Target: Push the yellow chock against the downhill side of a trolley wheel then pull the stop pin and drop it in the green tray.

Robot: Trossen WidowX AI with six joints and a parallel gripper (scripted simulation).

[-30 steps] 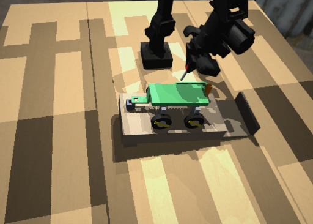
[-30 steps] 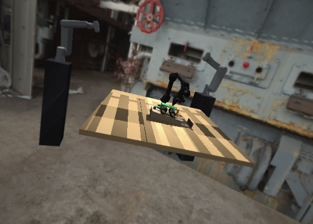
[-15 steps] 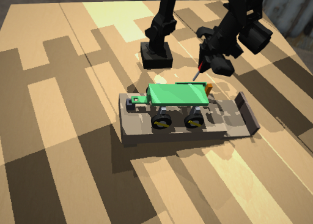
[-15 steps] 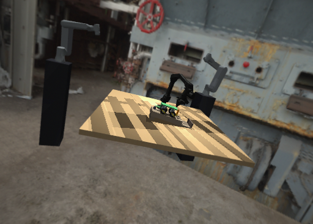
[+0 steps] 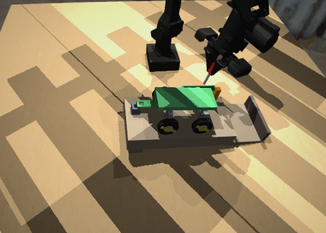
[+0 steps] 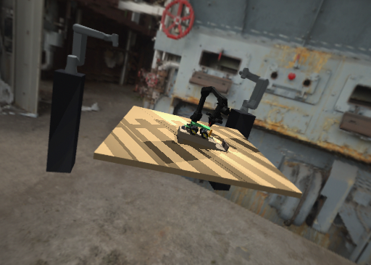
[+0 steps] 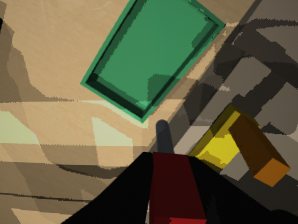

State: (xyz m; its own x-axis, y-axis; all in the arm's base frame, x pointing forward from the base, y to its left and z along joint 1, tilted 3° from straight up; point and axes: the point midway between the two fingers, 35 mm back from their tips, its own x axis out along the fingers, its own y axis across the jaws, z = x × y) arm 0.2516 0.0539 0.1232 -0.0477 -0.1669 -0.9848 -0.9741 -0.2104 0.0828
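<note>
Now: the red-headed stop pin right at my gripper tip. From my gripper tip the other things lie so: green-decked trolley 80 mm ahead, 130 mm to the right, 20 mm below; then yellow chock 50 mm ahead, 20 mm to the right, 50 mm below; then green tray 20 mm behind, 140 mm below.
</note>
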